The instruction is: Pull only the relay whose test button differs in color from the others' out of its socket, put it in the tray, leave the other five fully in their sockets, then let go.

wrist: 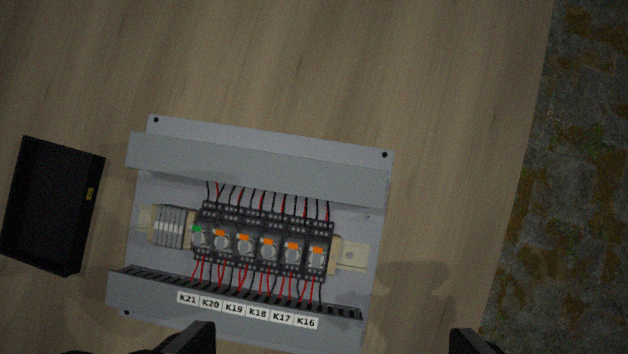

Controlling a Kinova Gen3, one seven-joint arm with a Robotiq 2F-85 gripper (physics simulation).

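There's a grey panel (349, 288) here, and it's 0.54 m from the lens.
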